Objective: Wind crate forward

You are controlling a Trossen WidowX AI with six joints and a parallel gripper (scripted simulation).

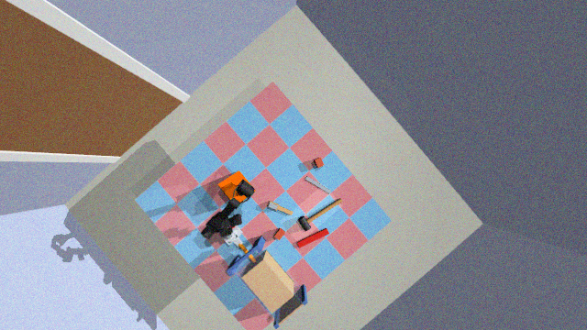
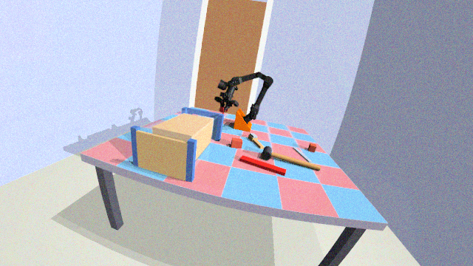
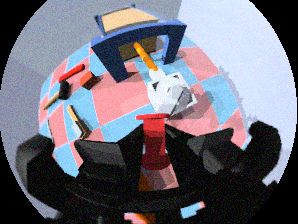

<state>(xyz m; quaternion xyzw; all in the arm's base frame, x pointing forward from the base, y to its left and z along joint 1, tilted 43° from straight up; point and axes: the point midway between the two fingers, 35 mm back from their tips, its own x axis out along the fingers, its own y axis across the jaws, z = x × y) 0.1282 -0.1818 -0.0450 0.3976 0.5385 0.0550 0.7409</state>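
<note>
Now: gripper tip 200 mm short of the blue steel frame, 70 mm to the left of it and 30 mm above it. The rest, counted from my gripper tip: winch (100 mm below, 90 mm to the right, 30 mm ahead); dark red knob (10 mm to the left, 10 mm behind); brush (280 mm to the left, 120 mm ahead, 110 mm below).
</note>
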